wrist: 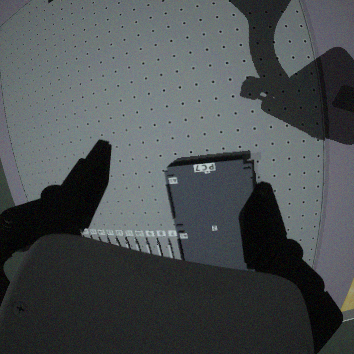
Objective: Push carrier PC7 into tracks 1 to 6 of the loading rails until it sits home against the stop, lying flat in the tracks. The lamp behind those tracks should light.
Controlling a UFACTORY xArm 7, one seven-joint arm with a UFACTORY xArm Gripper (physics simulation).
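Frame: origin at the arm's base, x ahead, y right, z down, level; metres.
Where they show: gripper, fingertip midpoint: (180, 180).
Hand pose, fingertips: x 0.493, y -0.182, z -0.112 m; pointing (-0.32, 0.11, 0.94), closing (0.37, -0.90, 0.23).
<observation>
Each offset is from my fingertips to the top centre of the thing. "spot": to the spot under its first point. Level surfaces: height alone.
Carrier PC7 @[dx +0.206, dy +0.007, dz +0.188 m] (210, 205) is a flat dark blue-grey plate with a black bar along its far edge and a white PC7 label that reads upside down. It lies right of centre, and its near part is hidden behind the gripper body. The loading rails @[spot: dx +0.208, dy +0.129, dz +0.218 m] (153, 244) show as thin tracks with small white number tags, left of the carrier; their nearer part is hidden. My gripper (180, 180) is open wide and empty. Its right finger overlaps the carrier's right edge in this view, and its left finger stands well left of the carrier. The lamp does not show.
A pale grey deck @[dz +0.218 m] (150, 75) with rows of small holes stretches beyond the carrier. The arm's dark shadow falls across its upper right. A purple-grey surface @[dz +0.231 m] (337, 200) borders it at the right, with a bit of yellow (349, 296) at the lower right.
</observation>
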